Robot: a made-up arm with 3 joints. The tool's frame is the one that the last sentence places.
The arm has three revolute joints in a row. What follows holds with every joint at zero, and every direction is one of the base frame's. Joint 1 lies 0.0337 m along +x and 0.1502 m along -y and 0.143 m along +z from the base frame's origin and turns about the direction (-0.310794, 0.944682, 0.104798), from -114.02 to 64.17 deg. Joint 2 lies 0.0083 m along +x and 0.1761 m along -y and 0.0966 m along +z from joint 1 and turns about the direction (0.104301, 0.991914, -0.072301), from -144.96 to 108.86 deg. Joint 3 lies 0.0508 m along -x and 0.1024 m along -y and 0.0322 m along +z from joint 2 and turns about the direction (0.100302, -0.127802, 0.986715), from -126.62 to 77.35 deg. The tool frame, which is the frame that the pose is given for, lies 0.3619 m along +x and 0.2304 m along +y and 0.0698 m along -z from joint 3; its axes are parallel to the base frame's.
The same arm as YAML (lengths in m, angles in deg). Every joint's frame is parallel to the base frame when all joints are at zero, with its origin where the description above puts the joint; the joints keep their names.
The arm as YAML. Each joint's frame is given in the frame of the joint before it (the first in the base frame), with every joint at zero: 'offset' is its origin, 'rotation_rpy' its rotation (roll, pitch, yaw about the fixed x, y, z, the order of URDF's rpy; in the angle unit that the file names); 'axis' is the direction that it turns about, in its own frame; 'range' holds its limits. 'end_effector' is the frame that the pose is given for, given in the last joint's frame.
length_unit: m
angle_unit: deg
chain:
  - id: joint 1
    offset: [0.0337, -0.1502, 0.143]
    rotation_rpy: [0.0, 0.0, 0.0]
    axis: [-0.310794, 0.944682, 0.104798]
    range: [-114.02, 64.17]
  - id: joint 2
    offset: [0.0083, -0.1761, 0.0966]
    rotation_rpy: [0.0, 0.0, 0.0]
    axis: [0.104301, 0.991914, -0.072301]
    range: [-144.96, 108.86]
  - id: joint 3
    offset: [-0.0508, -0.1024, 0.0322]
    rotation_rpy: [0.0, 0.0, 0.0]
    axis: [0.100302, -0.127802, 0.986715]
    range: [-126.62, 77.35]
end_effector:
  offset: [0.3619, 0.2304, -0.0698]
  rotation_rpy: [0.0, 0.0, 0.0]

